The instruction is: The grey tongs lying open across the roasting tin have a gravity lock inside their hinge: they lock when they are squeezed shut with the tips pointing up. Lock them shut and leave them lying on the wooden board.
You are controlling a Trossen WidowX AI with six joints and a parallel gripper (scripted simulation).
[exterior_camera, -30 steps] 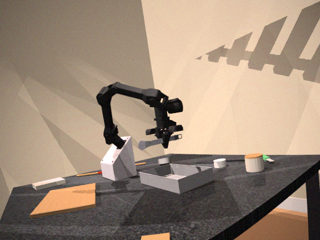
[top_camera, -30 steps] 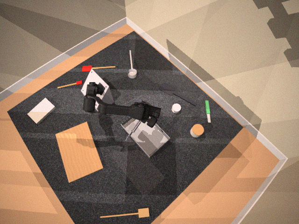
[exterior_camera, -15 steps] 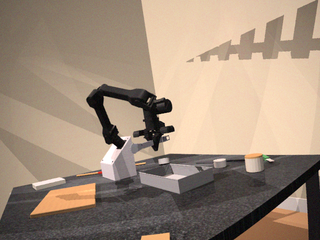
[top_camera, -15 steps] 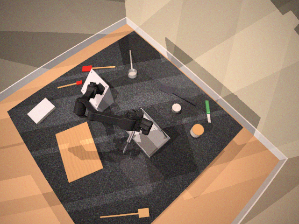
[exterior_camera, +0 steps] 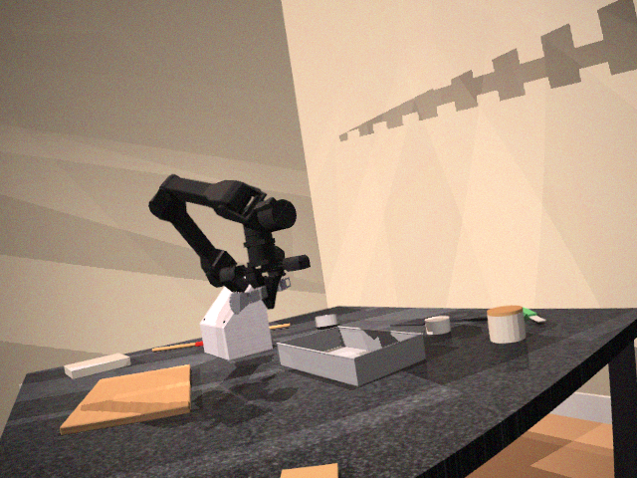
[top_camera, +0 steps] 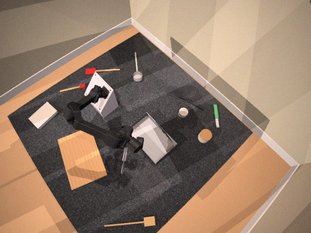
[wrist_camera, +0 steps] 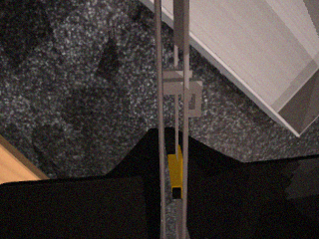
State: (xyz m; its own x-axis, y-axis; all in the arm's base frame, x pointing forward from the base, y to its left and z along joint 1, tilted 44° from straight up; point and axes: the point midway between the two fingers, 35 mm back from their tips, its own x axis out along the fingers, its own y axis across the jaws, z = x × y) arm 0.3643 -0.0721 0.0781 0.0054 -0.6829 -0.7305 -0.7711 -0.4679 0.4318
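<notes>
Now: gripper tip 190 mm past the wooden board, 270 mm to the left of it and 150 mm above it. From my gripper tip the other things lie so: white puck: 50 mm ahead, 460 mm to the left, 140 mm below; grey roasting tin: 30 mm ahead, 160 mm to the left, 130 mm below; yellow lock piece: 10 mm to the left, 40 mm above.
</notes>
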